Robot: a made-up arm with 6 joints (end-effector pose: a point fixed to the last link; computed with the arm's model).
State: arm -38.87 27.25 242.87 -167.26 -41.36 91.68
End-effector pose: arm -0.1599 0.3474 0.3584 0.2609 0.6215 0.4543 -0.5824
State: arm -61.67 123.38 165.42 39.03 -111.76 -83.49
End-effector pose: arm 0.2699 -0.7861 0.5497 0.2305 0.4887 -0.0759 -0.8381
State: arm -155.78 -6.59 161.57 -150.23 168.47 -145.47
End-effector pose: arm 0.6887 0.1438 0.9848 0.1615 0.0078 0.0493 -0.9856
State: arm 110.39 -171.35 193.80 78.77 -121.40 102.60
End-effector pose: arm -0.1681 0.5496 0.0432 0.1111 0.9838 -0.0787 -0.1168
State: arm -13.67 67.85 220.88 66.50 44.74 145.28
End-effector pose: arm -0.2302 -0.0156 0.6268 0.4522 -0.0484 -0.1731 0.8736
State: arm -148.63 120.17 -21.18 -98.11 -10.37 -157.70
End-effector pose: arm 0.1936 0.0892 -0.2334 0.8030 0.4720 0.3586 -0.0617
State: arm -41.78 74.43 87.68 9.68 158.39 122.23
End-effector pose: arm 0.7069 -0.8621 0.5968 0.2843 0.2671 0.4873 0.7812
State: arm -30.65 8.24 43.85 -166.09 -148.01 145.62
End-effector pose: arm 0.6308 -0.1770 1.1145 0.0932 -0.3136 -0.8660 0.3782
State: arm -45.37 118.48 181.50 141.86 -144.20 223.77
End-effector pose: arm 0.5379 -0.3497 0.6992 0.3132 0.0093 0.8341 0.4540
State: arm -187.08 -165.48 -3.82 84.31 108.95 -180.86
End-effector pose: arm 0.8010 -0.0821 -0.1327 0.4852 -0.2612 0.5396 -0.6365
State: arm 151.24 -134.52 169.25 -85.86 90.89 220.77
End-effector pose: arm 0.1091 -0.0455 -0.6974 0.0380 0.8461 0.5287 0.0551
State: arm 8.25 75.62 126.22 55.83 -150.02 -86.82
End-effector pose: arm 0.7805 0.0142 1.0111 0.4140 0.4399 0.2053 -0.7700
